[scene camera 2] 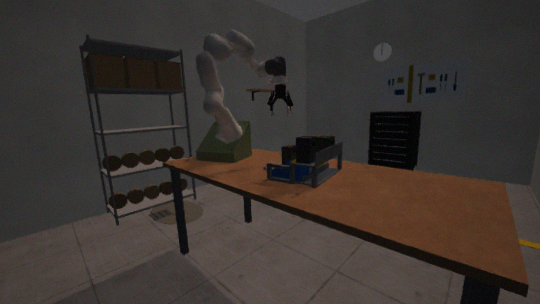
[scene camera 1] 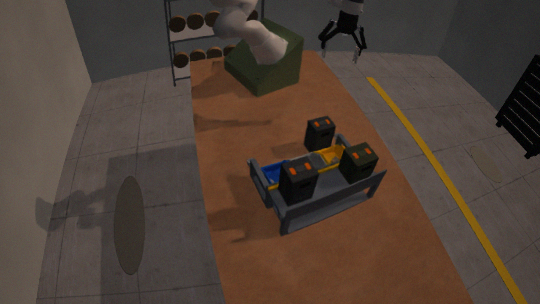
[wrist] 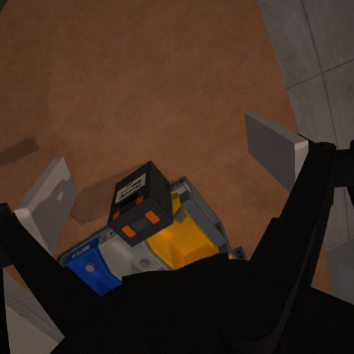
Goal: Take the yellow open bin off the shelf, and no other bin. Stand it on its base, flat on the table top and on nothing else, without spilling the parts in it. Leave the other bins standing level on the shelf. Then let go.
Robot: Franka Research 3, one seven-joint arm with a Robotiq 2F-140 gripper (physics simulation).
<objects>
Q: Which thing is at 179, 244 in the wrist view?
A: A yellow open bin.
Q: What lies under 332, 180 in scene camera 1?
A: A grey shelf.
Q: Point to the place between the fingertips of my gripper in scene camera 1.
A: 338, 59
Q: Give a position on a blue bin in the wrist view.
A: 100, 279
</objects>
